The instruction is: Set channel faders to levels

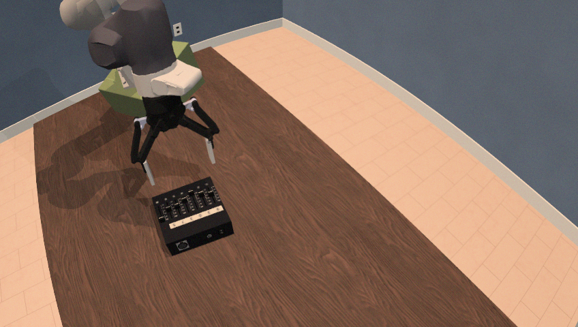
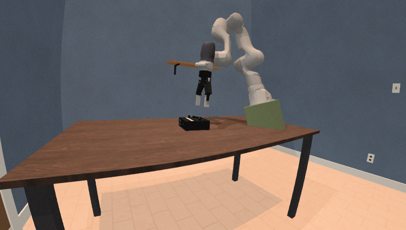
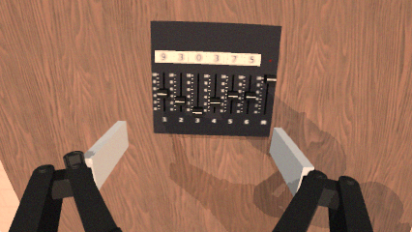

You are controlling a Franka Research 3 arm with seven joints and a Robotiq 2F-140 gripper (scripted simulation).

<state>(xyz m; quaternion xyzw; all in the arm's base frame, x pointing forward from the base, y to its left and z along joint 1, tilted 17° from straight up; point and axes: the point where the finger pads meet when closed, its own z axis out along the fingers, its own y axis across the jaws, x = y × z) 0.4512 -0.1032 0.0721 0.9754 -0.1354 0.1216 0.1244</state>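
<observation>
My gripper is now 8 cm above the channel 1 cap, 4 cm to the right of it and 4 cm short of it. From my hand the other things lie so: channel 2 cap (8 cm below, 3 cm ahead, 2 cm to the left); channel 3 cap (8 cm below, 1 cm ahead); channel 4 cap (8 cm below, 2 cm to the right, 1 cm ahead).
</observation>
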